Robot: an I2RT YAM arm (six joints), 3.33 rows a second.
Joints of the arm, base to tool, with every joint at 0 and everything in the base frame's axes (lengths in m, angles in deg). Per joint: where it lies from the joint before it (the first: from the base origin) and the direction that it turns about. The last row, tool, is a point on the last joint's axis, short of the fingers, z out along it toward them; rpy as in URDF.
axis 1: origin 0.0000 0.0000 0.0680 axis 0 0 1
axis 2: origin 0.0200 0.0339 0.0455 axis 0 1 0
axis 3: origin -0.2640 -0.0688 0.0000 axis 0 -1 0
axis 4: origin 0.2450 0.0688 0.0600 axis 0 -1 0
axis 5: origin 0.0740 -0.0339 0.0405 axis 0 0 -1
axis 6: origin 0.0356 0.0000 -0.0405 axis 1 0 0
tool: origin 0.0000 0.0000 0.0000 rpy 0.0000 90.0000 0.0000
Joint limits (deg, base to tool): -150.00..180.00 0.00..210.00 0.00..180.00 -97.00..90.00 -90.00..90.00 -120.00..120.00
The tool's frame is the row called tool.
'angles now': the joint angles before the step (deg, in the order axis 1, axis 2, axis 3, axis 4, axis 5, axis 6). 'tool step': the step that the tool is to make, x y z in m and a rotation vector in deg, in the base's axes. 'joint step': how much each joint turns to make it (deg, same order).
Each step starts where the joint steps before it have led.
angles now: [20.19, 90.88, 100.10, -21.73, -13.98, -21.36]
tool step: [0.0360, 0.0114, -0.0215, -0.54, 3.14, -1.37]
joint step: [-0.16, 7.33, 4.07, 0.34, 1.04, 0.87]
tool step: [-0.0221, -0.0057, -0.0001, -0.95, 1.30, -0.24]
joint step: [0.40, -4.73, -4.58, -1.75, 0.74, -0.25]
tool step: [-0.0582, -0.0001, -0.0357, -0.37, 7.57, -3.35]
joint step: [4.26, -12.30, -17.42, -1.22, 6.25, 5.09]
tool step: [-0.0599, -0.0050, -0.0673, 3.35, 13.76, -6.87]
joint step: [5.20, -11.96, -20.35, -1.69, 6.19, 13.90]
